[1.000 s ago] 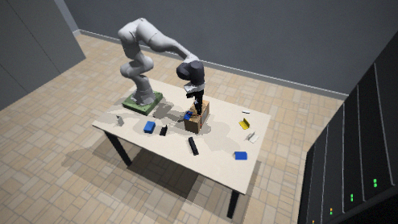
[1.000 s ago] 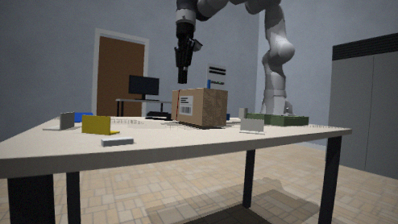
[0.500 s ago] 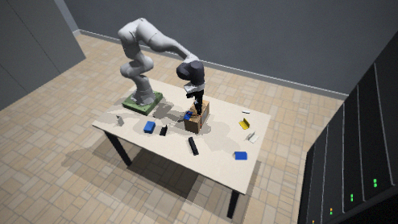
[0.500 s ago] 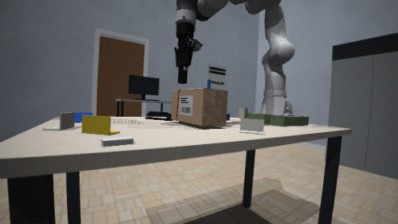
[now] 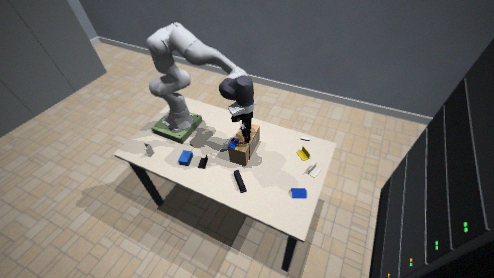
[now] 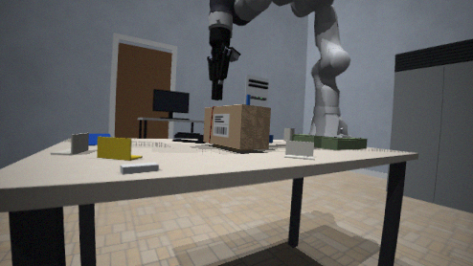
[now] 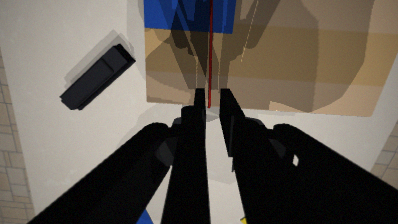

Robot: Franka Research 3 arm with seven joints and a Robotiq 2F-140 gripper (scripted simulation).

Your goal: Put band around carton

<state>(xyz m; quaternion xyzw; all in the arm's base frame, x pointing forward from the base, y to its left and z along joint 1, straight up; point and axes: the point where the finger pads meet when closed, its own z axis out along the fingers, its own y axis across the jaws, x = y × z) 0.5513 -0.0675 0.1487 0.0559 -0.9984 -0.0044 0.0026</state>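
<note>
The brown carton lies 50 mm behind my hand, 50 mm to the left of it and 130 mm below it. The rest, counted from my hand: yellow angle piece 320 mm ahead, 170 mm to the left, 190 mm below; then white corner guard 400 mm ahead, 80 mm to the left, 190 mm below.
</note>
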